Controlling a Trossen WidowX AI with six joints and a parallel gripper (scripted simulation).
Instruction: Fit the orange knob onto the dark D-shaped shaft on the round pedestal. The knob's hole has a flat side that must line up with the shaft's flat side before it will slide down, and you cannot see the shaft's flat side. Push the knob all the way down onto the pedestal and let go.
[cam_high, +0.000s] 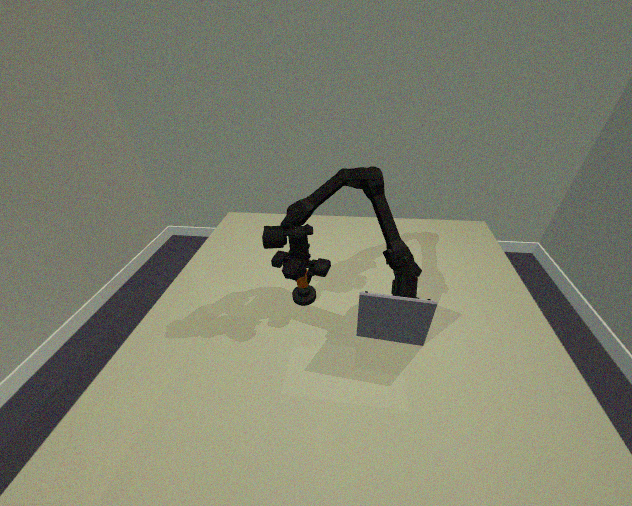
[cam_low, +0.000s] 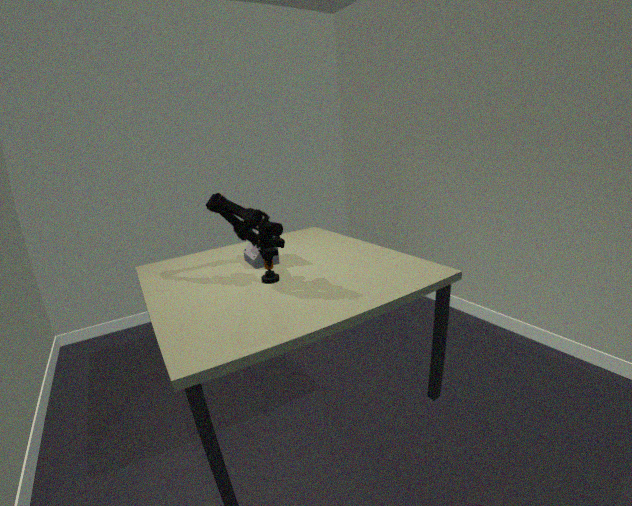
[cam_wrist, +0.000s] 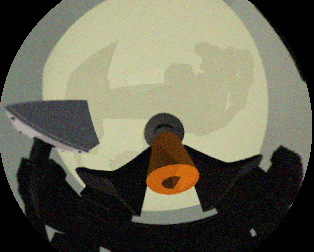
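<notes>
Right now the orange knob is 2 cm above my gripper tip. Also, from my gripper tip: round pedestal (4 cm below).
</notes>
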